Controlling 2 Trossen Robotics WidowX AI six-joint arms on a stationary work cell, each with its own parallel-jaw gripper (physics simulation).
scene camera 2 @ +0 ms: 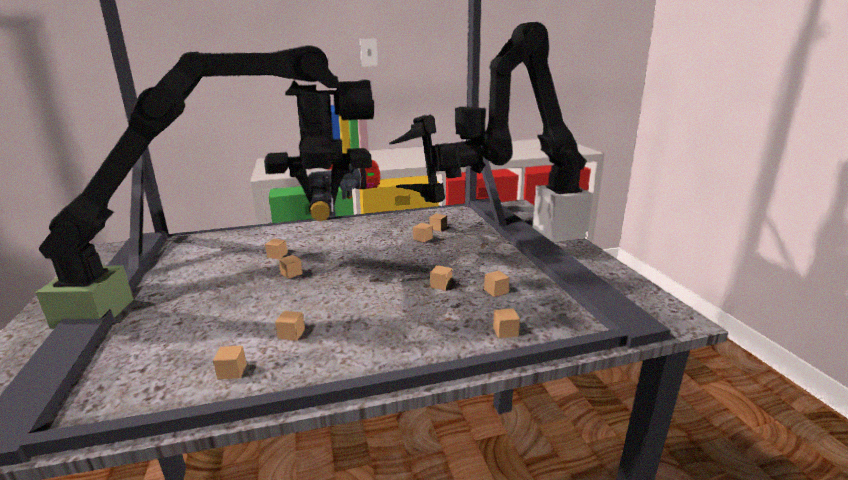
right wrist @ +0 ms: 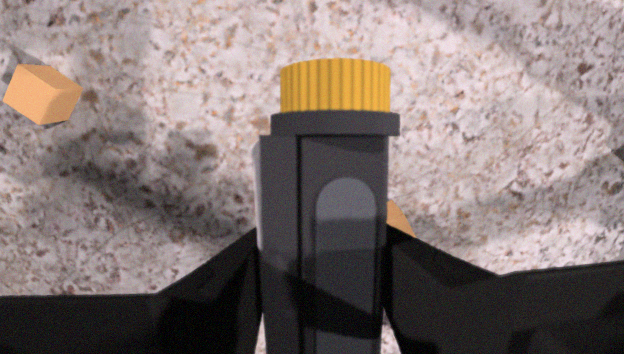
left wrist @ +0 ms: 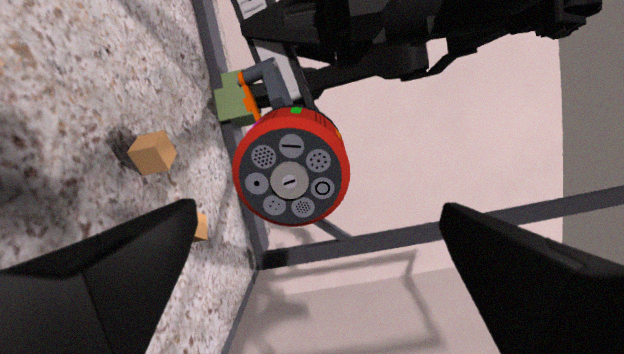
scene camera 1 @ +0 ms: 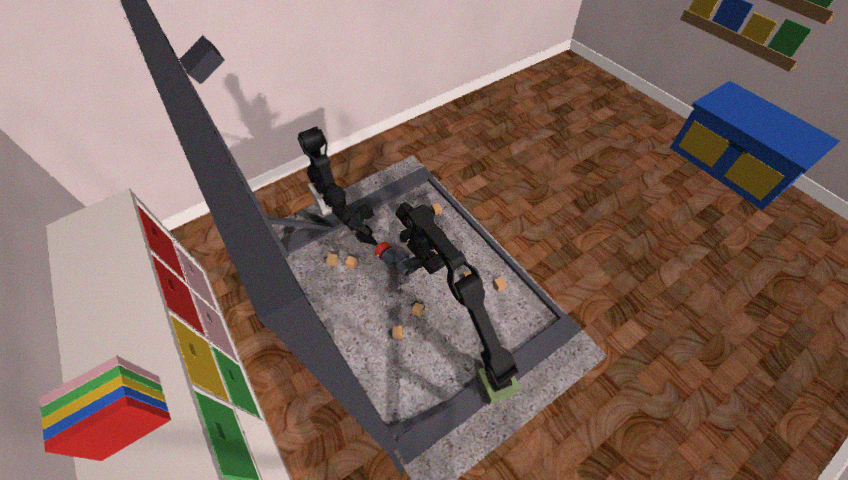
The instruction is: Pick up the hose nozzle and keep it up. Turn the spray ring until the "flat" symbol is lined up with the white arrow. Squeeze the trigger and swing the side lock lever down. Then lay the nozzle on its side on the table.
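Places are measured from the left arm's base along level axes (x back, y left, z down), in metres.
Where they show: left gripper, between the fingertips: (scene camera 2: 393,165) (left wrist: 321,212) (scene camera 1: 372,239); right gripper, between the fingertips: (right wrist: 317,234) (left wrist: 247,36) (scene camera 1: 423,262); left arm's base, origin of its link: (scene camera 2: 563,189) (scene camera 1: 323,186); right arm's base, origin of its link: (scene camera 2: 81,278) (left wrist: 254,97) (scene camera 1: 498,378).
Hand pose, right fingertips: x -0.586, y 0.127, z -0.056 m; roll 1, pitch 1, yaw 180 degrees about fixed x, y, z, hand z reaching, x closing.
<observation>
Things, the pixels of their top centre, and the offset from my right fingertips. "*": a spot on its surface instead. Level surfaces: height alone.
- red spray ring, centre of its top: (left wrist: 347,154) (scene camera 2: 366,160) (scene camera 1: 383,246) dx +0.100, dy -0.097, dz -0.057 m
- slot disc, a spot on its surface: (left wrist: 291,146) * dx +0.123, dy -0.085, dz -0.032 m
- green mark, a spot on its surface: (left wrist: 296,110) * dx +0.106, dy -0.069, dz -0.036 m
- orange part, a spot on its surface: (left wrist: 248,97) * dx +0.058, dy -0.054, dz -0.003 m
- speckled table, height of its surface: dz +0.171 m
The hose nozzle (scene camera 1: 393,259) (right wrist: 345,200) is held above the table by its dark handle, yellow cap (scene camera 2: 320,210) (right wrist: 335,85) at the handle's end. My right gripper (scene camera 2: 321,187) (right wrist: 317,234) is shut on the handle. The red spray ring (scene camera 1: 382,248) (scene camera 2: 373,173) (left wrist: 241,170) faces my left wrist camera; its face has a slot disc (left wrist: 291,146) at the top, and a green mark (left wrist: 296,110) shows on its rim. An orange part (left wrist: 248,97) shows behind the ring. My left gripper (scene camera 2: 395,165) (left wrist: 321,212) is open and empty, facing the ring, apart from it. The white arrow is not visible.
Several wooden cubes, such as one at the front (scene camera 2: 229,362) and one at the right (scene camera 2: 506,322), lie on the speckled table (scene camera 2: 368,356). Dark frame bars (scene camera 2: 333,389) border the table. A white cabinet (scene camera 1: 89,255) with coloured drawers stands beside it.
</observation>
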